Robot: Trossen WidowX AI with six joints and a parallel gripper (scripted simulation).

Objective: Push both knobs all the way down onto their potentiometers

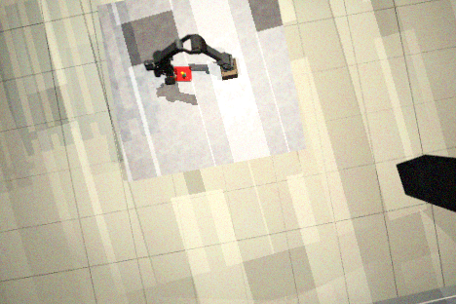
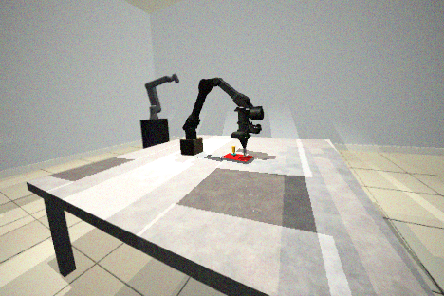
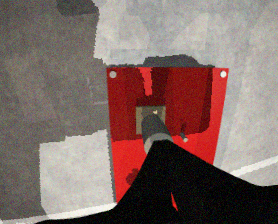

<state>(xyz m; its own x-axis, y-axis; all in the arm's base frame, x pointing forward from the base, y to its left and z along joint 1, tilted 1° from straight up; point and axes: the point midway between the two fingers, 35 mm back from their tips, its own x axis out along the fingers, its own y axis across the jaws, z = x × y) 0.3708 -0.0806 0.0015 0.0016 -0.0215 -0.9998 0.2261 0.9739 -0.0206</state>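
Right now the round grey knob is 20 mm below my gripper tip. Round my gripper tip: yellow-brown knob: 60 mm behind, 20 mm to the left, 10 mm below.
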